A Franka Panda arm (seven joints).
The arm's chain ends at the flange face. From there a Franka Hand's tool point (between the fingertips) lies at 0.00 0.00 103.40 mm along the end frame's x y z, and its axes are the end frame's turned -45 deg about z.
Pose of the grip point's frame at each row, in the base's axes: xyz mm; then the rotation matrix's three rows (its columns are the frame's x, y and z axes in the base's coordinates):
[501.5 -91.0 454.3], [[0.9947 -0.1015 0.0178], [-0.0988 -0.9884 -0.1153], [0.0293 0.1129 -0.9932]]
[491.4 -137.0 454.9], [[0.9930 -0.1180 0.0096], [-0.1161 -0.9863 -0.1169], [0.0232 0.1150 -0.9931]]
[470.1 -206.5 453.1], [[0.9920 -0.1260 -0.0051], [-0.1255 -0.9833 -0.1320], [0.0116 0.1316 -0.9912]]
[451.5 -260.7 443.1], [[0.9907 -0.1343 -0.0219], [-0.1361 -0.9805 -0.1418], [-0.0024 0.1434 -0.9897]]
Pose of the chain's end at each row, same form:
[499.7 -79.1 557.0], [[0.6316 -0.7751 0.0178], [-0.7688 -0.6290 -0.1153], [0.1006 0.0591 -0.9932]]
[490.4 -124.9 557.6], [[0.6187 -0.7856 0.0096], [-0.7795 -0.6153 -0.1169], [0.0977 0.0649 -0.9931]]
[470.6 -192.9 555.6], [[0.6124 -0.7905 -0.0051], [-0.7840 -0.6066 -0.1320], [0.1013 0.0849 -0.9912]]
[453.8 -246.0 545.4], [[0.6056 -0.7955 -0.0219], [-0.7896 -0.5971 -0.1418], [0.0997 0.1031 -0.9897]]

